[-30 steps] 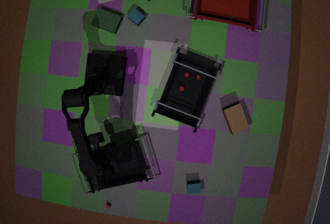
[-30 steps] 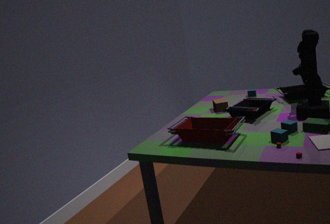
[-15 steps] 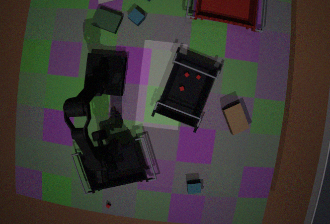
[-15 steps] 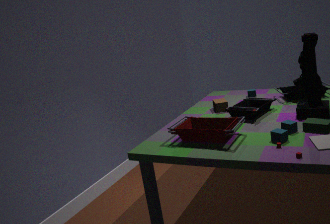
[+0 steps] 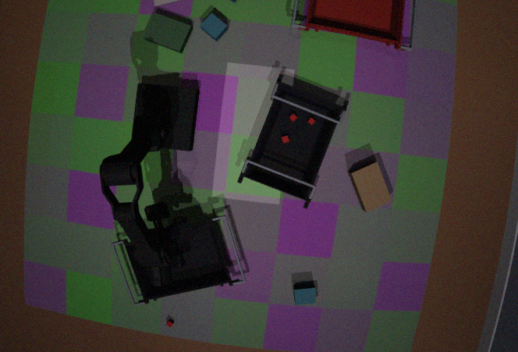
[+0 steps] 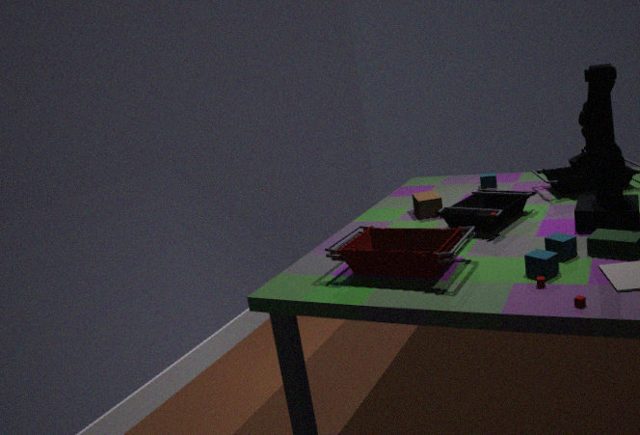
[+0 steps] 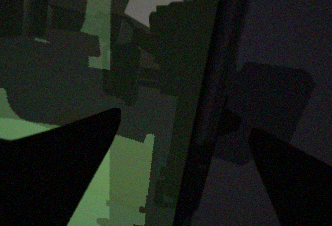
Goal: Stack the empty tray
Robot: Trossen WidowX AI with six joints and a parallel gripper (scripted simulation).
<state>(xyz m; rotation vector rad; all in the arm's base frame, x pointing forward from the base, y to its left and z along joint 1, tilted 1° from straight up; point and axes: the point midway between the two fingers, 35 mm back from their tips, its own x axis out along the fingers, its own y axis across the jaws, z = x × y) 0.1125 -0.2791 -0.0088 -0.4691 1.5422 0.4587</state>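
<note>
The black tray lies 50 mm ahead of my gripper tip, 70 mm to the right of it and 30 mm above it. From my gripper tip the other things lie so: green box (180 mm behind, 540 mm to the left, 10 mm above); then tan box (500 mm ahead, 300 mm to the left, 20 mm above); then white sheet (250 mm behind, 700 mm to the left, 10 mm below).
</note>
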